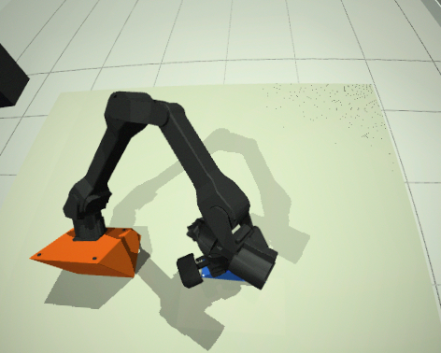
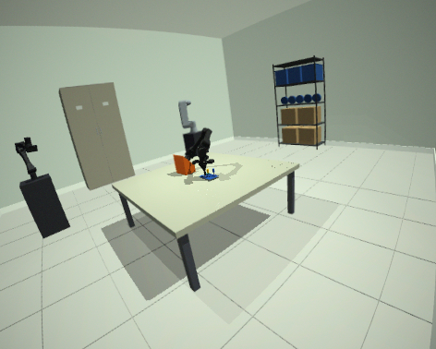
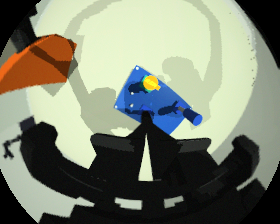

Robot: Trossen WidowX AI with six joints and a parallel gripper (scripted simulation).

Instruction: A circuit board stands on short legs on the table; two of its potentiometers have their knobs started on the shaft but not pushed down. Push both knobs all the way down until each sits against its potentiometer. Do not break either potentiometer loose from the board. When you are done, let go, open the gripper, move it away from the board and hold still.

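The black knob lies 2 cm below my gripper tip. Round my gripper tip: yellow knob (5 cm to the left, 2 cm behind, 1 cm below).
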